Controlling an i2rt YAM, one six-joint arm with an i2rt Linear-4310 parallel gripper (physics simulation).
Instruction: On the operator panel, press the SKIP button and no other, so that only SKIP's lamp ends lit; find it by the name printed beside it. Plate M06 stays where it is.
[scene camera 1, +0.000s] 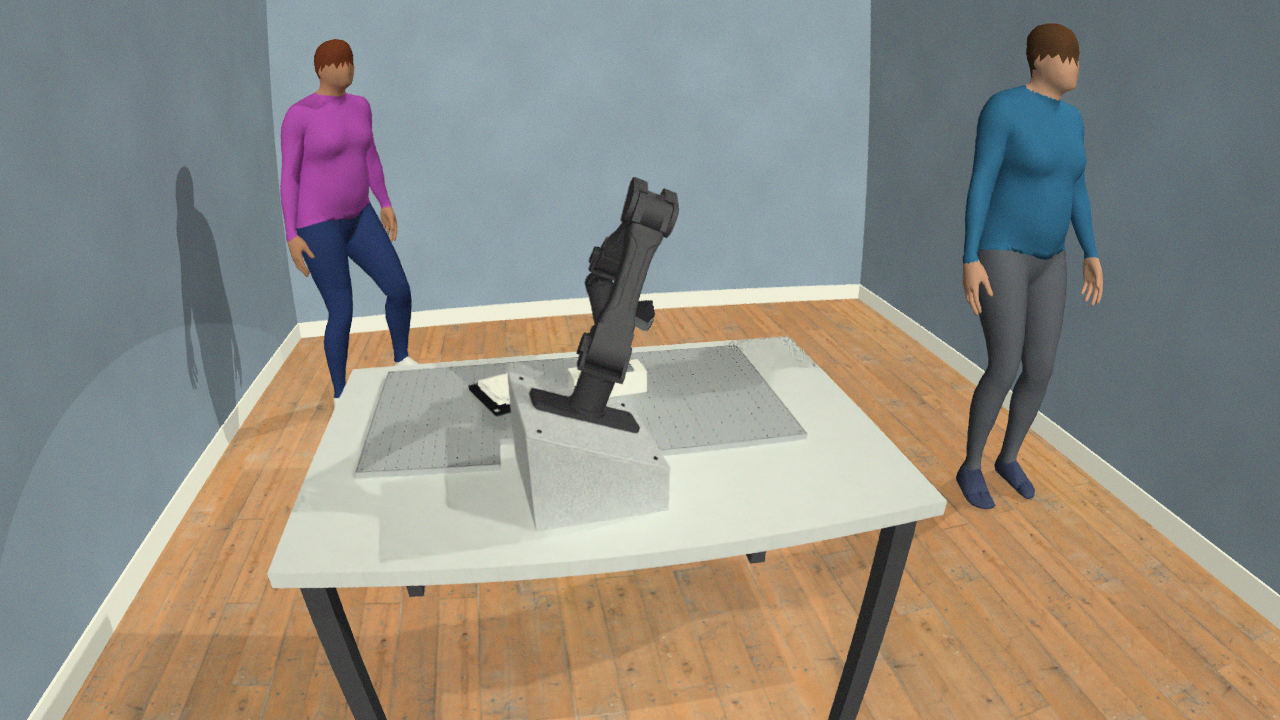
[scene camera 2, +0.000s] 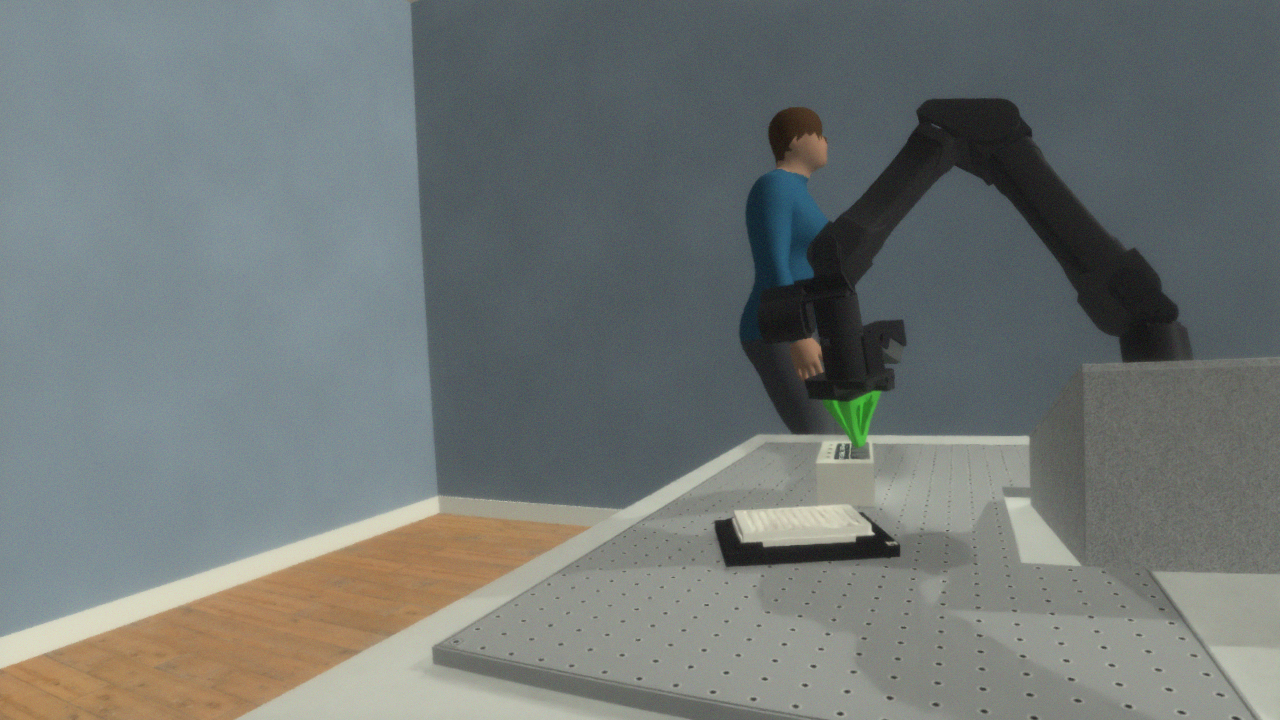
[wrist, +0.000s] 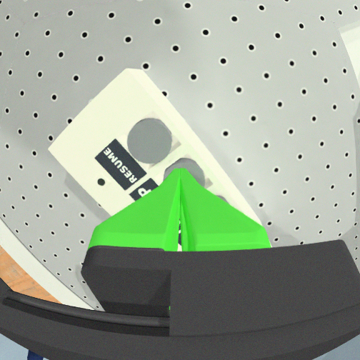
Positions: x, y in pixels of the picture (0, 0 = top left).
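White plate (scene camera 2: 834, 523) at 70 cm from the lens; my gripper (scene camera 2: 860, 446) at 95 cm from the lens.
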